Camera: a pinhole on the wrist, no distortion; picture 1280 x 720 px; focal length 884.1 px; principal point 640.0 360.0 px. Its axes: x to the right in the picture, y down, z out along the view. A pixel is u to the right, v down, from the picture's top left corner.
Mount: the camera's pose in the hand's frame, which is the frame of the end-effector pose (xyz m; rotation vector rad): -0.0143 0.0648 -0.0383 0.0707 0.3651 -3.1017
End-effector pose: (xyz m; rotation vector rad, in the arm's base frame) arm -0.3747 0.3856 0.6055 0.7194 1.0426 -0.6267
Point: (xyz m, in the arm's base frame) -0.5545 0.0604 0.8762
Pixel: outside the picture
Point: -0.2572 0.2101 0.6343
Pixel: 419.7 427.0
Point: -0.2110 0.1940 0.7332
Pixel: 650.7 235.7
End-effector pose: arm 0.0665 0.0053 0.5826 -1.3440 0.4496 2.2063
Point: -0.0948 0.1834 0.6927
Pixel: 542.3 479.3
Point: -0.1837 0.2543 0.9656
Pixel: 877.9 340.0
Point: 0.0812 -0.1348 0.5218
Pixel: behind the camera
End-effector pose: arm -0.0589 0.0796 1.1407 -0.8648 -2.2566 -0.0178
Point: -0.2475 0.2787 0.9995
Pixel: 171.1 122.3
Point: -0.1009 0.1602 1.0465
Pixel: 455.4 185.9
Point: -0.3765 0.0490 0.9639
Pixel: 492.5 685.7
